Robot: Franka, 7 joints.
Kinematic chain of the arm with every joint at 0, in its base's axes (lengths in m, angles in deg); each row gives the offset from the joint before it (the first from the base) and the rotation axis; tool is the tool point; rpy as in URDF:
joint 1: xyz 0 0 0.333 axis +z
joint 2: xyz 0 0 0 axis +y
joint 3: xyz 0 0 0.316 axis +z
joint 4: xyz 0.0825 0 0 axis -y
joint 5: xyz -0.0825 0 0.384 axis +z
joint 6: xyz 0 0 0 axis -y
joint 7: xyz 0.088 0 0 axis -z
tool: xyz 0 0 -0.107 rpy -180 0 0
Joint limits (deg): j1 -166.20..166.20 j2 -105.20..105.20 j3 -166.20..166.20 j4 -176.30..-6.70 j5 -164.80..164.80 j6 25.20..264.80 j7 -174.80..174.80
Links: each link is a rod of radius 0.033 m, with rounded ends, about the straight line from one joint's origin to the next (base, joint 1, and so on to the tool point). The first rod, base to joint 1, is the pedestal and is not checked.
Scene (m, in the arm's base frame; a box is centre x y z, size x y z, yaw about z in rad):
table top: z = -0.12
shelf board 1: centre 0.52 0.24 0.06 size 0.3 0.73 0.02 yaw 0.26
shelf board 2: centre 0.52 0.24 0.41 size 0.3 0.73 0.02 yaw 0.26
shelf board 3: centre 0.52 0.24 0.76 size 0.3 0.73 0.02 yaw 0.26
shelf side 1: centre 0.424 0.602 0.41 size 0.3 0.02 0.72 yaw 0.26
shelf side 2: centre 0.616 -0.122 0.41 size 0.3 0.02 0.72 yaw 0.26
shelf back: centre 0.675 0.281 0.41 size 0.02 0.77 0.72 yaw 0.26
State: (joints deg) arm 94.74 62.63 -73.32 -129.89 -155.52 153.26 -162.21
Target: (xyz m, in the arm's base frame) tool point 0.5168 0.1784 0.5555
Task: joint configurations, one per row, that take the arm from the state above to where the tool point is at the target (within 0.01 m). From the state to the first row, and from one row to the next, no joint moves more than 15 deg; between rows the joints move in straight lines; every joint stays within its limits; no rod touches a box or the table.
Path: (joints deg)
1: 109.17 59.67 -77.55 -143.83 -158.51 167.93 -162.21
2: 123.59 56.71 -81.79 -157.77 -161.49 182.60 -162.21
3: 125.65 65.50 -94.05 -155.56 -161.74 179.38 -162.21
4: 127.70 74.29 -106.32 -153.36 -161.99 176.17 -162.21
5: 129.75 83.08 -118.58 -151.15 -162.23 172.95 -162.21
6: 131.80 91.87 -130.85 -148.94 -162.48 169.74 -162.21
7: 122.87 82.45 -123.65 -138.43 -160.49 162.71 -162.21
8: 113.93 73.03 -116.44 -127.92 -158.50 155.68 -162.21
9: 104.99 63.61 -109.24 -117.41 -156.51 148.65 -162.21

